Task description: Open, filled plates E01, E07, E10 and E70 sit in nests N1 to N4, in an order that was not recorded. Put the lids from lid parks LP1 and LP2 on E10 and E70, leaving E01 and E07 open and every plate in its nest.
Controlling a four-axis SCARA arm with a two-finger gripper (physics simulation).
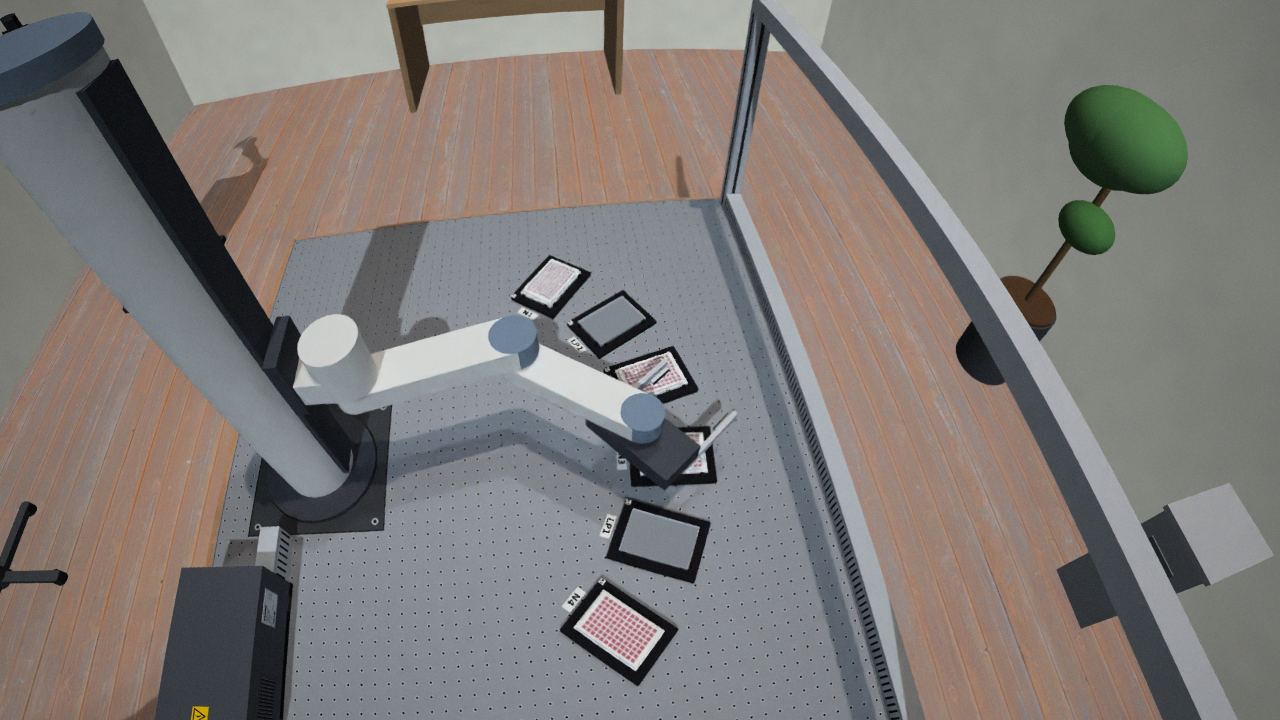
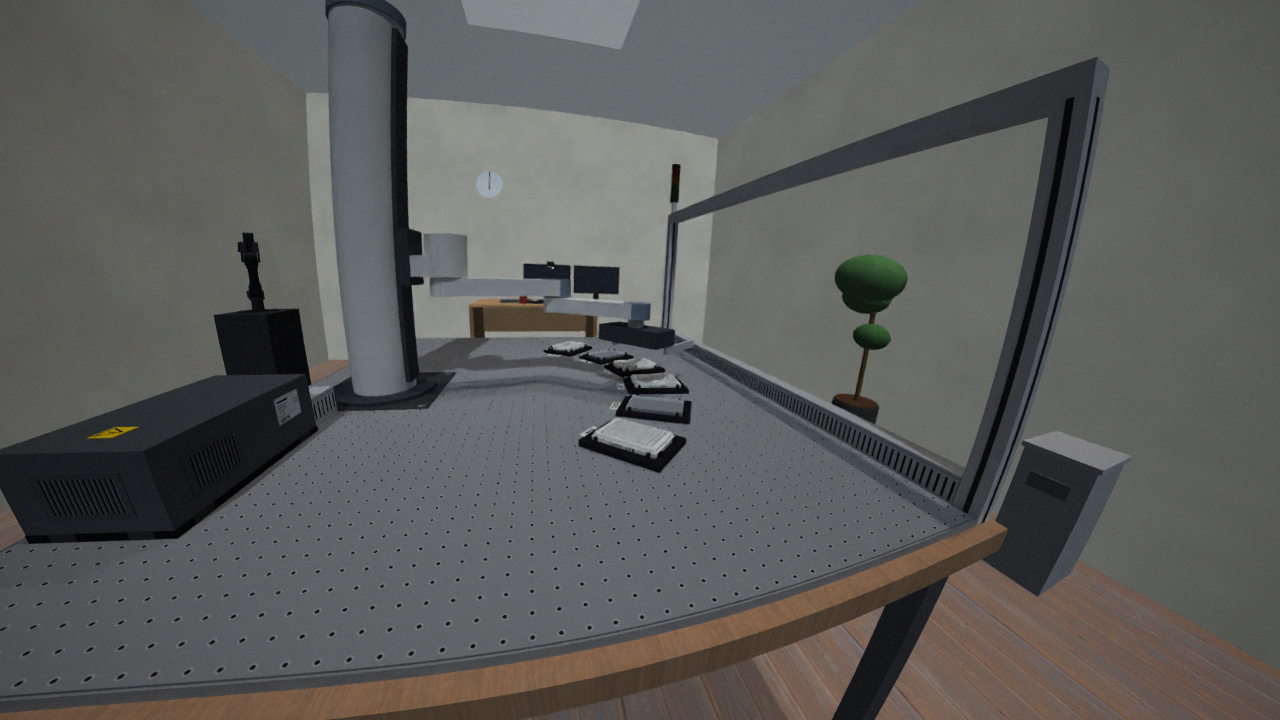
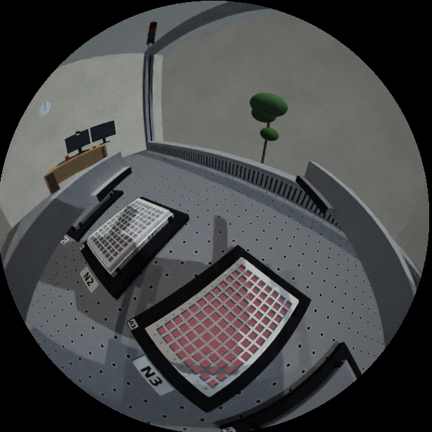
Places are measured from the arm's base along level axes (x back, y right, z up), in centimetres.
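Pixels of known places: gripper, fingertip midpoint: (image 1: pixel 699 388); arm's base at its link origin: (image 1: pixel 323 468) (image 2: pixel 387 393).
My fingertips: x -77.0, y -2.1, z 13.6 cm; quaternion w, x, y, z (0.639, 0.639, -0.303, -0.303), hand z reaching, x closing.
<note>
Ahead of a thing's pixels: the offset from my fingertips to its middle. Level surfaces: height alone.
My gripper (image 1: pixel 684 404) (image 3: pixel 213 157) is open and empty, above the N2 and N3 area. The open plate {dx +5.4, dy +7.3, dz -10.4 cm} (image 1: pixel 700 464) (image 2: pixel 656 382) (image 3: pixel 220 325) in N3 has red wells; no name shows on it. The N2 plate {dx +6.6, dy -10.9, dz -10.4 cm} (image 1: pixel 677 374) (image 2: pixel 633 364) (image 3: pixel 130 230) is open; its side print is too small to read. Open plates also sit in N1 {dx +25.6, dy -40.4, dz -10.4 cm} (image 1: pixel 551 282) (image 2: pixel 569 346) and N4 {dx +20.2, dy +39.7, dz -10.4 cm} (image 1: pixel 620 629) (image 2: pixel 633 437), names unreadable. A grey lid {dx +10.7, dy +24.0, dz -10.9 cm} (image 1: pixel 660 539) (image 2: pixel 656 405) (image 3: pixel 344 387) lies in LP1, and another lid {dx +12.7, dy -27.3, dz -10.9 cm} (image 1: pixel 612 320) (image 2: pixel 607 355) lies in LP2.
The arm's column (image 1: pixel 205 295) (image 2: pixel 365 197) stands at the left of the perforated table {dz -12.3 cm} (image 1: pixel 465 608) (image 2: pixel 465 537). A dark control box (image 1: pixel 223 635) (image 2: pixel 161 447) sits near it. A slotted rail (image 1: pixel 805 429) (image 2: pixel 805 407) (image 3: pixel 225 167) with a frame above runs along the right edge.
</note>
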